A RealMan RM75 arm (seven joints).
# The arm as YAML. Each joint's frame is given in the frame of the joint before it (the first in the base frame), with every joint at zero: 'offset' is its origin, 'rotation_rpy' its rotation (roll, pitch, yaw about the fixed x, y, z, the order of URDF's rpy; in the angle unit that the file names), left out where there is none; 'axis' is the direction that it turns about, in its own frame. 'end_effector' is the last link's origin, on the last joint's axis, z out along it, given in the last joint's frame.
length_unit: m
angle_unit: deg
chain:
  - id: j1
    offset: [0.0, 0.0, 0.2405]
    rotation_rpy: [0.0, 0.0, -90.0]
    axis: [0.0, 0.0, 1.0]
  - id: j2
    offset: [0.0, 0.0, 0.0]
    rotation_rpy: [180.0, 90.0, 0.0]
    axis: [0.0, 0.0, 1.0]
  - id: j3
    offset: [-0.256, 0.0, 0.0]
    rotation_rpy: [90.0, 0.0, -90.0]
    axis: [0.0, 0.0, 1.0]
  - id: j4
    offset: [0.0, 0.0, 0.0]
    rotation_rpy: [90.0, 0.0, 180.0]
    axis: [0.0, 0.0, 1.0]
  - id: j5
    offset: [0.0, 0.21, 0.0]
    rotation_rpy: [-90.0, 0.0, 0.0]
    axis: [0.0, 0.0, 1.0]
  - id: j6
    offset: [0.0, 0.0, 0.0]
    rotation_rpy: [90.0, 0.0, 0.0]
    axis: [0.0, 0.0, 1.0]
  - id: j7
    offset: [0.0, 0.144, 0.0]
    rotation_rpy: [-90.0, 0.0, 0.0]
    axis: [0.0, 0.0, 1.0]
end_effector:
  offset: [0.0, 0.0, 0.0]
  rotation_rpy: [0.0, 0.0, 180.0]
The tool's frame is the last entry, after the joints.
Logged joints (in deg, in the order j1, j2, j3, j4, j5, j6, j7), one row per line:
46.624, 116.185, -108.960, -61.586, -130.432, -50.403, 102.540
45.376, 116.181, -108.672, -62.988, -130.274, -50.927, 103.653
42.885, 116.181, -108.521, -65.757, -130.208, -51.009, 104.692
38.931, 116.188, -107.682, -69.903, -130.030, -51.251, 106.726
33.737, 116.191, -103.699, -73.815, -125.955, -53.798, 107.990
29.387, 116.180, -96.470, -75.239, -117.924, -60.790, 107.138
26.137, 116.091, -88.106, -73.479, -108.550, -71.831, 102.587
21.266, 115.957, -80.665, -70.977, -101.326, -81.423, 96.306
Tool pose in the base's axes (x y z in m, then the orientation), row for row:
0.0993, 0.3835, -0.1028, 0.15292, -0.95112, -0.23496, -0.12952
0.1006, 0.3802, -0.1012, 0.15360, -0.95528, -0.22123, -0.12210
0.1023, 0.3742, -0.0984, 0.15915, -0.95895, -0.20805, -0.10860
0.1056, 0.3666, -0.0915, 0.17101, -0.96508, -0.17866, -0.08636
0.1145, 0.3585, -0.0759, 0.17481, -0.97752, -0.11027, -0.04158
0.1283, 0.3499, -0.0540, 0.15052, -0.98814, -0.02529, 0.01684
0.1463, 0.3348, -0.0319, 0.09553, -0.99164, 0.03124, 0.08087
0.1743, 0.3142, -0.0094, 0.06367, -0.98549, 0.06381, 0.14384
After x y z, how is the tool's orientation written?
As a quaternion, w x y z.
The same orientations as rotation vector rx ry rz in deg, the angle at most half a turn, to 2 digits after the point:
-156.31, -38.61, -21.29
-156.93, -36.34, -20.06
-157.05, -34.07, -17.79
-157.02, -29.07, -14.05
-158.72, -17.90, -6.75
-162.61, -4.16, 2.77
-168.39, 5.30, 13.73
-170.54, 11.04, 24.89

